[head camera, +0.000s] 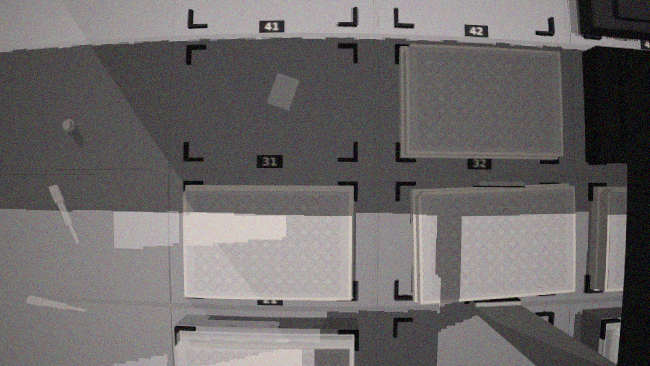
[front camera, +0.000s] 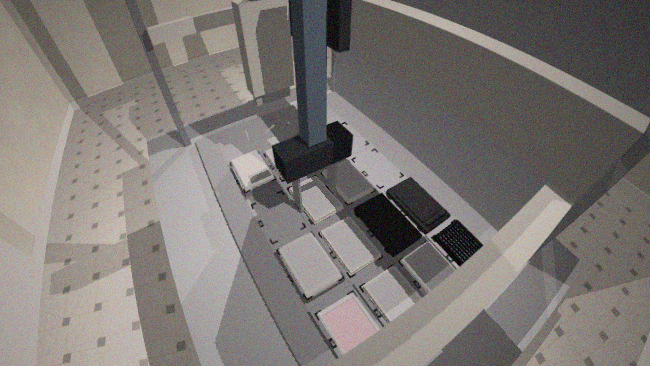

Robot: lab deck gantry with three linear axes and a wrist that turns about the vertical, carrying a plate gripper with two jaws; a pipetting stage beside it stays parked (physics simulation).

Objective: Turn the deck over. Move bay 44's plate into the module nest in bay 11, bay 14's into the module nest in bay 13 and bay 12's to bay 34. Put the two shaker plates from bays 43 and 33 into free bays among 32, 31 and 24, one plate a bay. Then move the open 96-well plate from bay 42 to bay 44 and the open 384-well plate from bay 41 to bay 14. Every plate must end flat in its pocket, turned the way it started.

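Frame: origin at the robot's base, x ahead, y left, z up, level; centimetres.
Seen in the pictures: gripper, between the fingertips: [head camera: 494, 242] [front camera: 315, 198]; robot's base, origin of its link: [front camera: 232, 167].
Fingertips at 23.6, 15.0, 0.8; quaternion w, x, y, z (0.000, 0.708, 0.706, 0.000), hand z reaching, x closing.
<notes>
Offsets run from my fingertips to a thing's top centre, as dx, dy, dz. "spot": to the spot under its first point.
My gripper [front camera: 316, 201] is down over bay 22, its jaws at the long sides of the lidded plate @(+0.1, +0.0, +0.9) [front camera: 321, 202] [head camera: 510, 260] there. Whether they press on it is unclear. That plate sits slightly askew. A plate @(-0.9, +10.7, +0.6) [front camera: 356, 182] [head camera: 482, 100] lies in bay 32. Bay 31 @(spot: -17.2, +8.9, -0.8) [head camera: 270, 125] holds no plate; a small pale patch shows in it. A black open plate @(+32.0, +21.4, +2.1) [front camera: 456, 242] is in bay 44, a pink open plate @(+32.0, -10.7, +2.1) [front camera: 348, 322] in bay 14. Plates are also in bay 34 @(spot: +30.1, +10.0, +2.0) [front camera: 426, 265], bay 24 @(spot: +29.8, -0.9, +2.1) [front camera: 387, 292], nest 13 @(spot: +16.5, -10.9, +2.5) [front camera: 310, 265] and nest 11 @(spot: -16.9, -10.4, +2.5) [front camera: 252, 167].
Black shaker modules stand in bay 33 @(+16.0, +10.8, +2.3) [front camera: 385, 222] [head camera: 605, 105] and bay 43 @(+16.0, +21.5, +2.3) [front camera: 415, 200]. Lidded plates lie in bay 21 @(spot: -16.9, -1.2, +0.6) [head camera: 270, 260] and bay 23 @(spot: +16.2, -0.4, +0.6) [front camera: 350, 245]. A dark strip covers the right edge of the head view. The pale rail [front camera: 465, 270] hides the deck's near corner.
</notes>
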